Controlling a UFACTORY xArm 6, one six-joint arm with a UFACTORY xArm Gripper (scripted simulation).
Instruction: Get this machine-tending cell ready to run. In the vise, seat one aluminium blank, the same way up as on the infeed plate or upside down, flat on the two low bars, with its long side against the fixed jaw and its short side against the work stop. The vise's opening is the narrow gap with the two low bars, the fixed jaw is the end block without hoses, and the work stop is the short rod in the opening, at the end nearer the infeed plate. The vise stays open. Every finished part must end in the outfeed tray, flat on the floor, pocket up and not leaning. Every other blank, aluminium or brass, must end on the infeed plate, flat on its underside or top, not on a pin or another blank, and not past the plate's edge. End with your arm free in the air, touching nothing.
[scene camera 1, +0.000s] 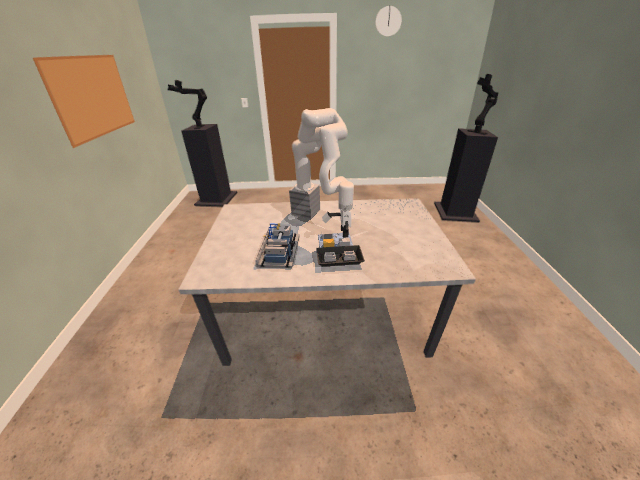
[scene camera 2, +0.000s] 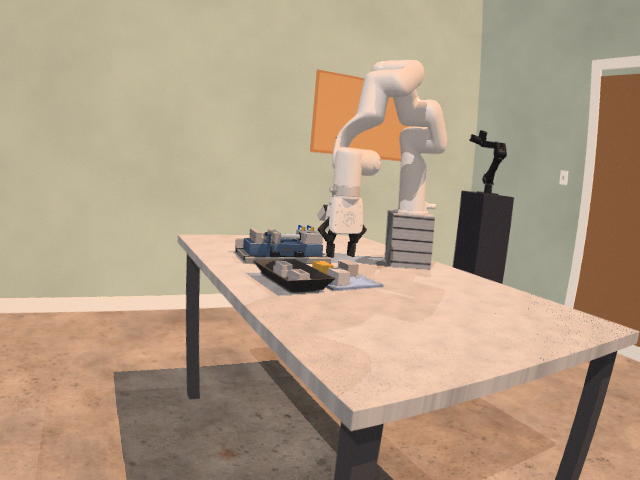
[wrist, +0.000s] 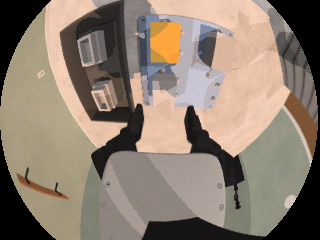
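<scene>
The spots on a brass blank (wrist: 164, 36) and a grey finished part (wrist: 96, 53) are 0.11 m apart. The gripper (wrist: 164, 112) is 0.14 m from the lens; the brass blank is likewise 0.14 m from the lens. The grey finished part is 0.18 m from the lens.
</scene>
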